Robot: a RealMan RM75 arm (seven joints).
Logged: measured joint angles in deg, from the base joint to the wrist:
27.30 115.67 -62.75 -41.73 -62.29 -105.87 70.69
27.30 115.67 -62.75 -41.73 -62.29 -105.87 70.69
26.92 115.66 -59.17 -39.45 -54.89 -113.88 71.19
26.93 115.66 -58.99 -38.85 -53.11 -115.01 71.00
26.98 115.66 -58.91 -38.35 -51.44 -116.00 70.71
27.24 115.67 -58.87 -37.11 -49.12 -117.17 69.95
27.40 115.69 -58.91 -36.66 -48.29 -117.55 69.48
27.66 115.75 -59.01 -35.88 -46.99 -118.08 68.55
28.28 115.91 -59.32 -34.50 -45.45 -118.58 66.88
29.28 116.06 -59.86 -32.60 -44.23 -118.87 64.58
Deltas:
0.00 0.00 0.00 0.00 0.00 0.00 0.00
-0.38 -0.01 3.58 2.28 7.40 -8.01 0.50
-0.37 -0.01 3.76 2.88 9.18 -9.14 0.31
-0.32 -0.01 3.84 3.38 10.85 -10.13 0.02
-0.06 0.00 3.88 4.62 13.17 -11.30 -0.74
0.10 0.02 3.84 5.07 14.00 -11.68 -1.21
0.36 0.08 3.74 5.85 15.30 -12.21 -2.14
0.98 0.24 3.43 7.23 16.84 -12.71 -3.81
1.98 0.39 2.89 9.13 18.06 -13.00 -6.11

